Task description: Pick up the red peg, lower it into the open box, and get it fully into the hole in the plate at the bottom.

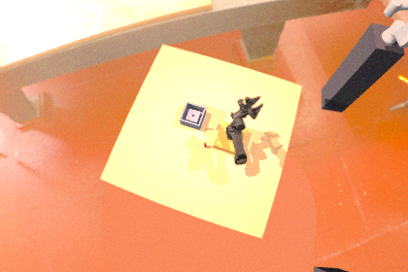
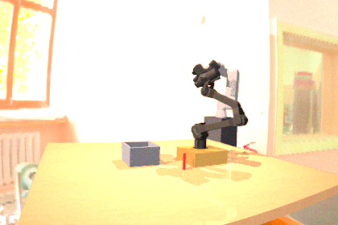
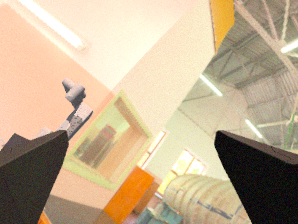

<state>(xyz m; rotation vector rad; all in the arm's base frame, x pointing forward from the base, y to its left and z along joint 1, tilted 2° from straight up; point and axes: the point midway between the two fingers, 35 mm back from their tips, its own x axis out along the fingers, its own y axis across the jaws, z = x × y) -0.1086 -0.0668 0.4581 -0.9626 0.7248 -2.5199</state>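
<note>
My gripper tip is now 32 cm short of the red peg, 19 cm to the right of it and 50 cm above it. The rest, counted from my gripper tip: plate: 45 cm ahead, 2 cm to the right, 50 cm below; grey box: 45 cm ahead, 2 cm to the right, 52 cm below.
</note>
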